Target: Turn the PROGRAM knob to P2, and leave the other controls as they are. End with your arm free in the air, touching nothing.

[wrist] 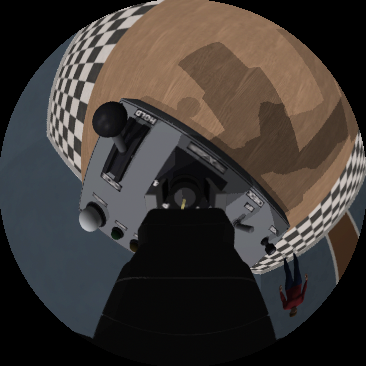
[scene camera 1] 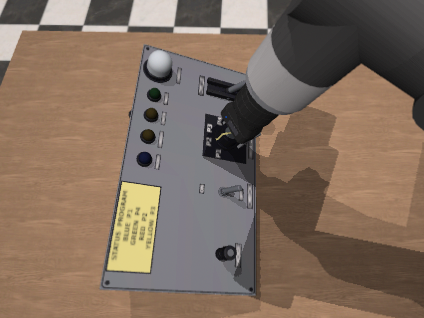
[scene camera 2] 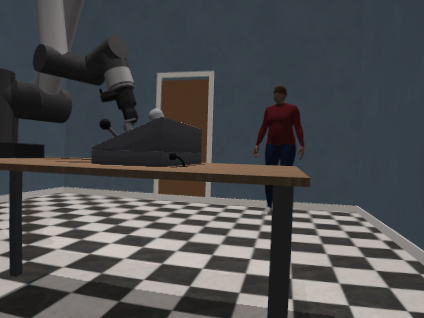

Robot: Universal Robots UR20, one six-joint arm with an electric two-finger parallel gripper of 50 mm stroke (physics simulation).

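Places are measured from the arm's base along level axes (x back, y down, z right), in centimetres.
Pixels of known places: gripper, between the fingertips: [wrist: 185, 185] [scene camera 1: 234, 133].
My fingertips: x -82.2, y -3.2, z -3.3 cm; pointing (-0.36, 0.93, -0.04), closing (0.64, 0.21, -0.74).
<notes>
Behind a point stands the place of what it marks.
The black PROGRAM knob [scene camera 1: 226, 142] {y -4.4, x -83.4, z -6.1 cm} [wrist: 184, 196] {y -4.9, x -82.6, z -3.9 cm} sits on its dark square plate [scene camera 1: 212, 152] {y -3.1, x -86.0, z -8.2 cm}. Its yellow pointer line [scene camera 1: 222, 135] {y -5.5, x -84.4, z -5.2 cm} [wrist: 183, 203] {y -5.2, x -83.4, z -4.4 cm} ends beside the P2 label [scene camera 1: 208, 142] {y -3.5, x -87.2, z -6.3 cm} in the first scene view. My gripper [scene camera 1: 233, 142] {y -3.2, x -82.2, z -3.3 cm} [scene camera 2: 130, 125] [wrist: 185, 185] {y -3.2, x -82.2, z -3.3 cm} is open, with one finger on each side of the knob. A gap between fingers and knob is hard to make out. The arm hides part of the knob in the first scene view. The P labels are mostly hidden in the wrist view.
The grey panel [scene camera 1: 185, 235] {y -4.5, x -87.9, z -26.0 cm} [scene camera 2: 145, 142] {y -0.9, x -99.5, z 13.2 cm} holds a ball-tipped lever [scene camera 2: 105, 123] {y -7.6, x -80.3, z 10.0 cm} [wrist: 109, 119] {y -8.9, x -78.2, z 7.4 cm} next to the gripper, a toggle switch [scene camera 1: 231, 190] {y -4.5, x -80.9, z -16.1 cm} [wrist: 244, 226] {y -4.4, x -80.3, z -15.2 cm}, a small black control [scene camera 1: 227, 253] {y -6.2, x -79.9, z -27.9 cm} [wrist: 269, 246] {y -4.9, x -79.5, z -26.6 cm}, a white dome [scene camera 1: 159, 63] {y -12.2, x -99.1, z 5.5 cm} [wrist: 90, 219] {y -10.7, x -97.3, z 6.3 cm} and several lamps. A person [scene camera 2: 281, 130] stands beyond the table.
</notes>
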